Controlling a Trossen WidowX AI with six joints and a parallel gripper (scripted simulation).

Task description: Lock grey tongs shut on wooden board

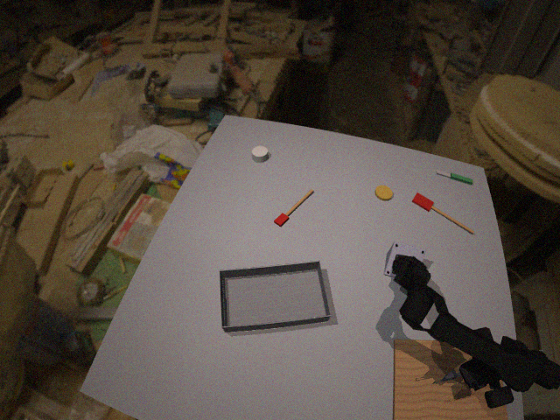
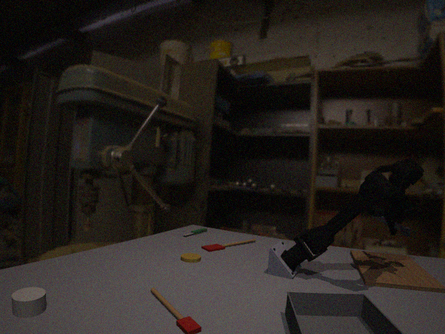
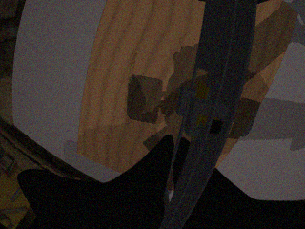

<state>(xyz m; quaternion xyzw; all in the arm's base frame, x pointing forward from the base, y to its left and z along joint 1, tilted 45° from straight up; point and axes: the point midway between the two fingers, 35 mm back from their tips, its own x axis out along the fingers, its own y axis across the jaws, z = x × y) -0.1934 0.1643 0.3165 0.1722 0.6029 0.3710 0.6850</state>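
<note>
The wooden board is 12 cm below my gripper tip. The rest, counted from my gripper tip: yellow disc (67 cm to the right, 26 cm ahead, 12 cm below); white puck (78 cm ahead, 73 cm to the right, 11 cm below); grey roasting tin (57 cm ahead, 15 cm to the right, 10 cm below).
</note>
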